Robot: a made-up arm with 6 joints. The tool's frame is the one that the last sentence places.
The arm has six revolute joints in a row. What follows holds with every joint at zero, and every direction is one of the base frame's.
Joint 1 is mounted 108 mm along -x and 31 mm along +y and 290 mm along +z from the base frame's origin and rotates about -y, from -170.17 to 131.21 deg.
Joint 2 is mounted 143 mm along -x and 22 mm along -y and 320 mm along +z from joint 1 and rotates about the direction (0.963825, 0.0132, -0.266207), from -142.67 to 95.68 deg.
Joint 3 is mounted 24 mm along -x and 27 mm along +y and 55 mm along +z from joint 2 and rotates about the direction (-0.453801, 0.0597, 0.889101), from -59.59 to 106 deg.
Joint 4 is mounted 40 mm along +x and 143 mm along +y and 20 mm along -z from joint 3 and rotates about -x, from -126.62 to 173.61 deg.
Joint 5 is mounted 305 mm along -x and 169 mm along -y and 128 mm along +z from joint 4 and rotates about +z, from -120.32 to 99.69 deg.
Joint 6 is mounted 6 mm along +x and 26 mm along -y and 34 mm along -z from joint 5 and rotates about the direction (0.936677, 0.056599, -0.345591), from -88.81 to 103.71 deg.
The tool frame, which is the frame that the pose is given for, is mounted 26 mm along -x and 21 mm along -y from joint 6; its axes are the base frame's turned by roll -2.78, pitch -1.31 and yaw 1.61 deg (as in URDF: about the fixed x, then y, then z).
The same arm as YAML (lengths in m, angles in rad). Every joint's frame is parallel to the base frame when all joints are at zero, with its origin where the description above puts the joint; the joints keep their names.
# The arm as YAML. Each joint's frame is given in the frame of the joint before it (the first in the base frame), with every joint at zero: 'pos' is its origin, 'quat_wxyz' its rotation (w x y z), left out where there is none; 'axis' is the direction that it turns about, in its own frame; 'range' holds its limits. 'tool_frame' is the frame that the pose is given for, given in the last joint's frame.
length_unit: m
angle_unit: rad
joints:
  - joint: joint 1
    pos: [-0.108, 0.031, 0.29]
    axis: [0.0, -1.0, 0.0]
    range: [-2.97, 2.29]
  - joint: joint 2
    pos: [-0.143, -0.022, 0.32]
    axis: [0.963825, 0.0132, -0.266207]
    range: [-2.4901, 1.6699]
  - joint: joint 3
    pos: [-0.024, 0.027, 0.055]
    axis: [-0.453801, 0.0597, 0.889101]
    range: [-1.04, 1.85]
  - joint: joint 4
    pos: [0.04, 0.143, -0.02]
    axis: [-1.0, 0.0, 0.0]
    range: [-2.2099, 3.0301]
  - joint: joint 5
    pos: [-0.305, -0.169, 0.128]
    axis: [0.0, 0.0, 1.0]
    range: [-2.1, 1.7399]
  - joint: joint 6
    pos: [0.006, -0.026, -0.034]
    axis: [0.936677, 0.056599, -0.345591]
    range: [-1.55, 1.8101]
tool_frame:
  pos: [-0.026, -0.021, 0.0]
  quat_wxyz: [0.999546, -0.024093, -0.011768, 0.013767]

